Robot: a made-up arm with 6 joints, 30 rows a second.
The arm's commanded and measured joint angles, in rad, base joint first. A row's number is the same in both.
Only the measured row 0 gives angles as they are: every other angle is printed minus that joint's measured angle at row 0.
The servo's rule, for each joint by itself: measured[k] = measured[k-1] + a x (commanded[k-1-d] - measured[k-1]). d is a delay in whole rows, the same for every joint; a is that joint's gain. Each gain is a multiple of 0.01, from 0.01 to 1. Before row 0 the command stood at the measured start. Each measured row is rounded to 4 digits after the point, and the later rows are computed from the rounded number. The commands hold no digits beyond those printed.
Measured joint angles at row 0:
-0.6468 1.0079 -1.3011 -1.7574 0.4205 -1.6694
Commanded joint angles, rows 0 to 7:
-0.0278 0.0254 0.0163 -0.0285 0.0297 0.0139
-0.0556 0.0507 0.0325 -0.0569 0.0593 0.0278
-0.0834 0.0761 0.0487 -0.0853 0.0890 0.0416
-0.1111 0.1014 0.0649 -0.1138 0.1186 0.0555
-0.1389 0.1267 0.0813 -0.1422 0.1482 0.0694
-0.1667 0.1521 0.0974 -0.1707 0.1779 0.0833
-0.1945 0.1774 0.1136 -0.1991 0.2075 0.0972
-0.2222 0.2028 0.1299 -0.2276 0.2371 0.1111
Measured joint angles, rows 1 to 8:
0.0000 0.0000 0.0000 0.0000 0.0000 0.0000
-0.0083 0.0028 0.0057 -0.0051 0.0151 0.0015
-0.0225 0.0081 0.0151 -0.0144 0.0376 0.0044
-0.0408 0.0156 0.0269 -0.0272 0.0638 0.0085
-0.0619 0.0250 0.0402 -0.0428 0.0917 0.0137
-0.0850 0.0362 0.0546 -0.0607 0.1205 0.0198
-0.1095 0.0489 0.0696 -0.0805 0.1498 0.0268
-0.1350 0.0630 0.0850 -0.1018 0.1792 0.0345
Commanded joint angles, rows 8 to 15:
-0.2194 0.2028 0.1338 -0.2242 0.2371 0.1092
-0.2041 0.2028 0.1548 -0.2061 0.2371 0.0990
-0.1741 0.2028 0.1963 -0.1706 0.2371 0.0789
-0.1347 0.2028 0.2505 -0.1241 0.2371 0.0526
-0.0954 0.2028 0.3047 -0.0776 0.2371 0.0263
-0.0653 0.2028 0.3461 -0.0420 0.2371 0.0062
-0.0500 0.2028 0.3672 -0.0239 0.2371 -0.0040
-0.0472 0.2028 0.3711 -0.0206 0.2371 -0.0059
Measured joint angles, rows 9 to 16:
-0.1612 0.0784 0.1007 -0.1244 0.2087 0.0429
-0.1787 0.0921 0.1123 -0.1424 0.2232 0.0502
-0.1863 0.1043 0.1272 -0.1539 0.2303 0.0556
-0.1826 0.1151 0.1514 -0.1569 0.2338 0.0582
-0.1682 0.1247 0.1861 -0.1510 0.2355 0.0576
-0.1464 0.1333 0.2276 -0.1378 0.2363 0.0542
-0.1221 0.1409 0.2691 -0.1206 0.2367 0.0489
-0.1005 0.1477 0.3034 -0.1032 0.2369 0.0431

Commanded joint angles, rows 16 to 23:
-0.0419 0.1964 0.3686 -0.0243 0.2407 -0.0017
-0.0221 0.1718 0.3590 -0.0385 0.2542 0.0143
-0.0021 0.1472 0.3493 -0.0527 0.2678 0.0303
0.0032 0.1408 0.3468 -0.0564 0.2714 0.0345
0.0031 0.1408 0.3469 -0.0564 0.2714 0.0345
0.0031 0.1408 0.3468 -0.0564 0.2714 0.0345
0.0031 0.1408 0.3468 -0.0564 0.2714 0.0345
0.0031 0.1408 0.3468 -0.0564 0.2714 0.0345
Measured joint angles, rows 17 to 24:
-0.0845 0.1538 0.3271 -0.0883 0.2370 0.0377
-0.0717 0.1585 0.3416 -0.0768 0.2389 0.0334
-0.0568 0.1600 0.3477 -0.0699 0.2467 0.0313
-0.0404 0.1586 0.3483 -0.0668 0.2575 0.0312
-0.0273 0.1566 0.3478 -0.0649 0.2646 0.0316
-0.0182 0.1549 0.3475 -0.0634 0.2681 0.0319
-0.0118 0.1533 0.3473 -0.0621 0.2698 0.0322
-0.0073 0.1519 0.3471 -0.0611 0.2706 0.0325

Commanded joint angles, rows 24 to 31:
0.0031 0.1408 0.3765 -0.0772 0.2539 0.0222
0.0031 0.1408 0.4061 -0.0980 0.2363 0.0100
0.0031 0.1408 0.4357 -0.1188 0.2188 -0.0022
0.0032 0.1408 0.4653 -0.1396 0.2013 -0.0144
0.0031 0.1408 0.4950 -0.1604 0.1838 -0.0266
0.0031 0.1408 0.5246 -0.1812 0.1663 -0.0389
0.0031 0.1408 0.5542 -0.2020 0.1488 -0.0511
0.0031 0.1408 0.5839 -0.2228 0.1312 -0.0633
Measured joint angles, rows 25 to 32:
-0.0042 0.1507 0.3470 -0.0603 0.2710 0.0327
-0.0020 0.1496 0.3573 -0.0633 0.2623 0.0315
-0.0005 0.1486 0.3744 -0.0695 0.2490 0.0291
0.0006 0.1477 0.3959 -0.0784 0.2336 0.0257
0.0014 0.1469 0.4202 -0.0894 0.2171 0.0213
0.0019 0.1462 0.4464 -0.1022 0.2001 0.0160
0.0023 0.1456 0.4738 -0.1164 0.1829 0.0100
0.0025 0.1451 0.5019 -0.1318 0.1655 0.0033

